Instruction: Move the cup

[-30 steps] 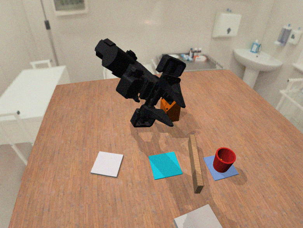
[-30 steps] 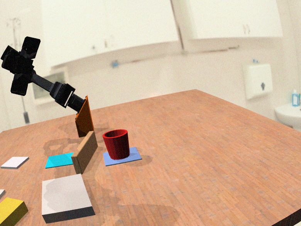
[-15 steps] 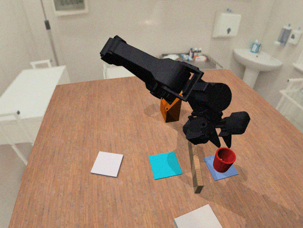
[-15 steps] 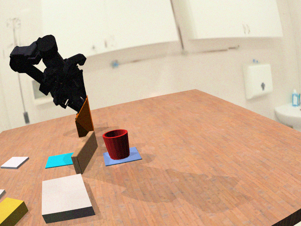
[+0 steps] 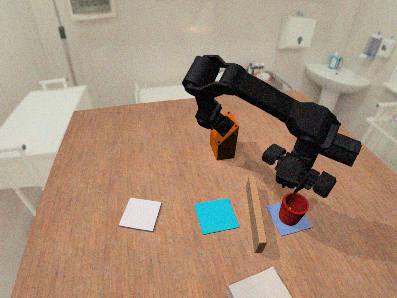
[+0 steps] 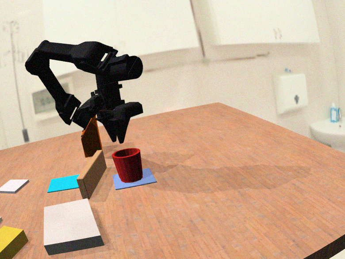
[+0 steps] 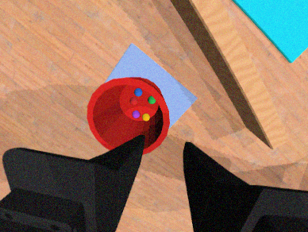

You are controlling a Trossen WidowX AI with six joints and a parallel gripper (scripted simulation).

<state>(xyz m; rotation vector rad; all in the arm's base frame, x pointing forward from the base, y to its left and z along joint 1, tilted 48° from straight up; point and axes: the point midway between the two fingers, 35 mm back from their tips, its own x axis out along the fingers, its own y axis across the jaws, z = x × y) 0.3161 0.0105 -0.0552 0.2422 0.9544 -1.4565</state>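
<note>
Now: the red cup 6 cm below my gripper tip, 3 cm ahead of it and 1 cm to the left of it. Round my gripper tip: white box 24 cm ahead, 19 cm to the right, 8 cm below; wooden bar 9 cm to the right, 8 cm below, 1 cm behind; cyan pad 19 cm to the right, 10 cm below, 5 cm behind.
</note>
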